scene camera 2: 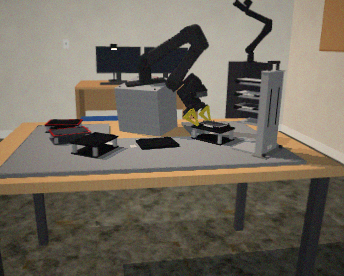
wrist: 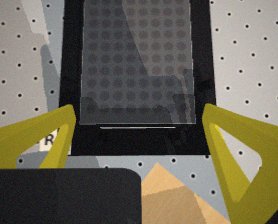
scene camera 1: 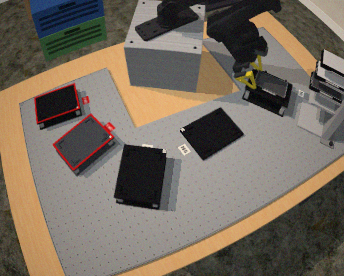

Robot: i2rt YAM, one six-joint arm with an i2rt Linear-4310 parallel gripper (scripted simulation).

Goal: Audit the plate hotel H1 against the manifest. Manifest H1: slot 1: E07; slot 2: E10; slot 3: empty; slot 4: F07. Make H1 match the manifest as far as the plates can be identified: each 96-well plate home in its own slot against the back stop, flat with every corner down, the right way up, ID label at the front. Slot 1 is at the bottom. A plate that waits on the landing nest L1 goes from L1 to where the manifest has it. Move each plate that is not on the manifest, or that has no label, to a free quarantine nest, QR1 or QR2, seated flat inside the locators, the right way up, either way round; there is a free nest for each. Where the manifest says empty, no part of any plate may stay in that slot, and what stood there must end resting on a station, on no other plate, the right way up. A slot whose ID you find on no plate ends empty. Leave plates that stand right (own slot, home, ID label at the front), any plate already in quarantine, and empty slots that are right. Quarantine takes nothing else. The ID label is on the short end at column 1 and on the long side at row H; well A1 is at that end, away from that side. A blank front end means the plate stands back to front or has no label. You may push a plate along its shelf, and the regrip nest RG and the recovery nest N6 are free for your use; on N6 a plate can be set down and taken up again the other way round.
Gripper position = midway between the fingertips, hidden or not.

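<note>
You'd find my gripper [wrist: 138, 111] in the wrist view, and a grey 96-well plate [wrist: 136, 72] is there too. There's a black landing nest L1 [scene camera 1: 140, 173] along with a red-framed quarantine nest [scene camera 1: 57, 102], and then a plate hotel H1 [scene camera 2: 265, 136] as well.
</note>
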